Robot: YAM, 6 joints.
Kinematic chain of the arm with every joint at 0, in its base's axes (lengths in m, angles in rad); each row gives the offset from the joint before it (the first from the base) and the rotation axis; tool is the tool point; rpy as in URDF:
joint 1: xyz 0 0 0.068 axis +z
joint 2: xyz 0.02 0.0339 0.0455 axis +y
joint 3: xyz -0.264 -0.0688 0 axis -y
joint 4: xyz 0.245 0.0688 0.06 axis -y
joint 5: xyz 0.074 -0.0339 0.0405 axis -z
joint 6: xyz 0.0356 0 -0.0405 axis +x
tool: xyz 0 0 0 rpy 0 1.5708 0
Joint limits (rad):
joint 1: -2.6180..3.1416
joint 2: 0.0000..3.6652
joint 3: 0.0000..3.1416
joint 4: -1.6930..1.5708
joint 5: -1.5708..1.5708
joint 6: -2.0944..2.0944
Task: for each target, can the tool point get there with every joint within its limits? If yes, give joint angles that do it. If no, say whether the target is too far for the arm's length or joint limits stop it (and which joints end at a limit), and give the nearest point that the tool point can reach.
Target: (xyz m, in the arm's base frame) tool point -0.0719 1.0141 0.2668
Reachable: no: too far | nearest point -0.0452 0.6370 0.2086 | short by 0.383 m
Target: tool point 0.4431 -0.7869 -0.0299
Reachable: no: too far | nearest point 0.3129 -0.5557 0.0132 | short by 0.269 m
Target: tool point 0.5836 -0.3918 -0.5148
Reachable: no: too far | nearest point 0.4093 -0.2748 -0.2854 | short by 0.311 m
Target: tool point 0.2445 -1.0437 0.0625
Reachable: no: too far | nearest point 0.1471 -0.6281 0.0832 | short by 0.427 m
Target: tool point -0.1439 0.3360 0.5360
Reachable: yes | joints -1.2456 0.9363 2.8242 1.2981 0.9545 1.2463
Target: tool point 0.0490 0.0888 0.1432
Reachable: yes | joints 0.7734 1.3343 0.4346 -1.3661 -0.9673 0.6686
